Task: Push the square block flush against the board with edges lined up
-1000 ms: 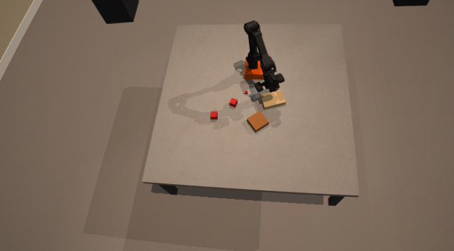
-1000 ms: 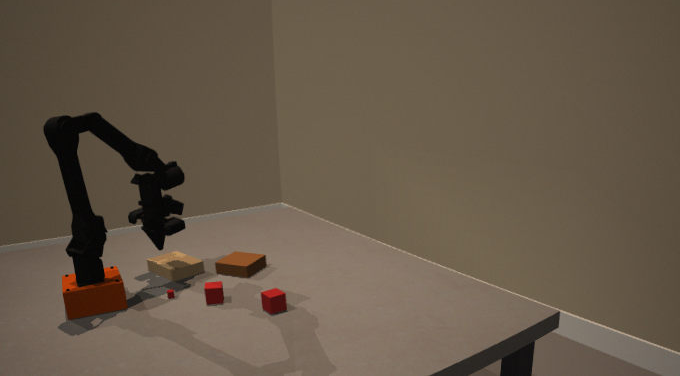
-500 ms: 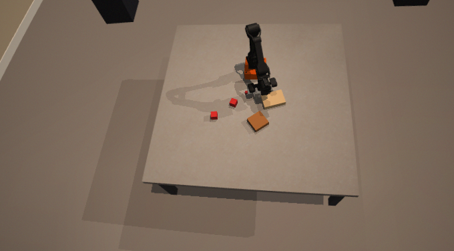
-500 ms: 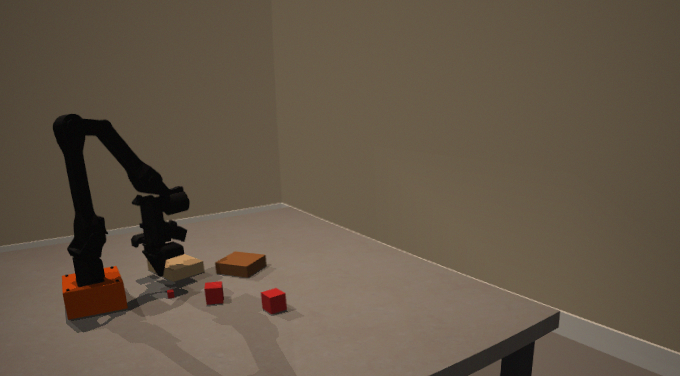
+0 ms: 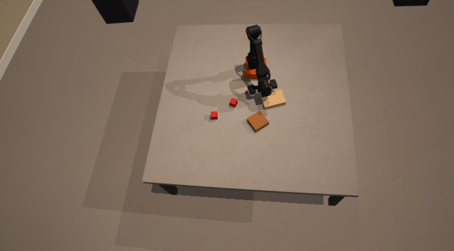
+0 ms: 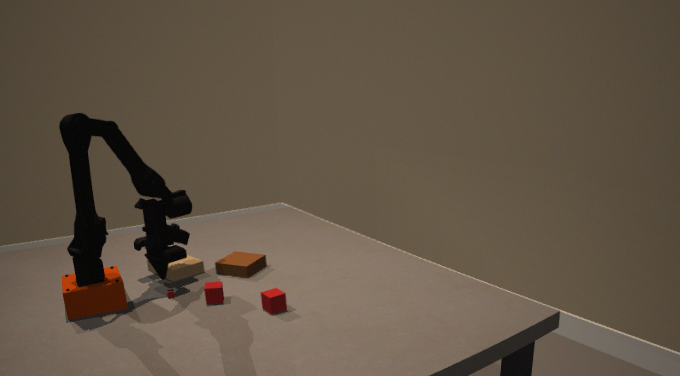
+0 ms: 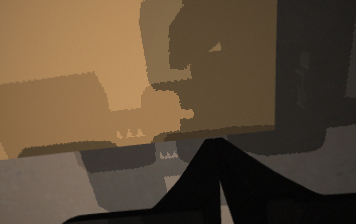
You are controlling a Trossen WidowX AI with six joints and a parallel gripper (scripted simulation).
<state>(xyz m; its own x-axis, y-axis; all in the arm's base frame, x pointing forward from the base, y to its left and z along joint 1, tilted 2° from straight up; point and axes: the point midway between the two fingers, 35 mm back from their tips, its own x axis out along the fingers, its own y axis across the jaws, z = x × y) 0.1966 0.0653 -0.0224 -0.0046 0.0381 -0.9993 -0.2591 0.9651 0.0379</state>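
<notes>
My gripper tip is 7 cm to the right of the board, 5 cm short of it and 1 cm below it. From my gripper tip the other things lie so: square block (21 cm ahead, 3 cm to the right, 1 cm above); red cube (11 cm to the right, 1 cm behind).
</notes>
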